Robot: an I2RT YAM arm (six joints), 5 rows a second.
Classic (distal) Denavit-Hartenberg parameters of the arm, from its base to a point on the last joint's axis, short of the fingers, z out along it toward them. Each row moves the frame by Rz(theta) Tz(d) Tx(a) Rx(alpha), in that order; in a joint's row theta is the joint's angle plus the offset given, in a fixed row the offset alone. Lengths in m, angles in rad.
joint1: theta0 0  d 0.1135  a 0.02  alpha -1.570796
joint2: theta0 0  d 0  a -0.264  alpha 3.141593
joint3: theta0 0.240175  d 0  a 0.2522  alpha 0
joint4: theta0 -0.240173  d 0  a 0.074  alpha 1.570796
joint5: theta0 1.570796  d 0  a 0  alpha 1.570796
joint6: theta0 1.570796  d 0.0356  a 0  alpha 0
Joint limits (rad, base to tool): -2.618..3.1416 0..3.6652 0..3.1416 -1.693..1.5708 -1.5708..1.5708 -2.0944..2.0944
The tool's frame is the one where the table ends.
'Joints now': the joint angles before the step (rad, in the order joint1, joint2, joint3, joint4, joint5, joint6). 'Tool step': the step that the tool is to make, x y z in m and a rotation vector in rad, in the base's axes. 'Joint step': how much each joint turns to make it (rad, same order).
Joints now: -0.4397 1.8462 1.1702 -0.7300 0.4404 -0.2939
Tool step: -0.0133 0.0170 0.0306 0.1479 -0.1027 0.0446
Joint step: 0.0116 -0.1284 -0.0213 -0.0758 -0.1804 -0.0007
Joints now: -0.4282 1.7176 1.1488 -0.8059 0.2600 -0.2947
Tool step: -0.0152 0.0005 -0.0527 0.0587 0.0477 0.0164
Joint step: -0.0237 0.0584 -0.1545 0.1531 -0.0390 -0.0351
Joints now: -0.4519 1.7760 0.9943 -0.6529 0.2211 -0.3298
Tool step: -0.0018 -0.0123 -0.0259 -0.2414 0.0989 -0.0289
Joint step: -0.0103 0.0732 -0.0462 0.1447 0.2602 -0.0214
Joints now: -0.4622 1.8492 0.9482 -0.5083 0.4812 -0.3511
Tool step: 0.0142 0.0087 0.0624 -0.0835 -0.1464 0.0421
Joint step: 0.0459 -0.1507 0.0810 -0.0639 0.0138 0.0004
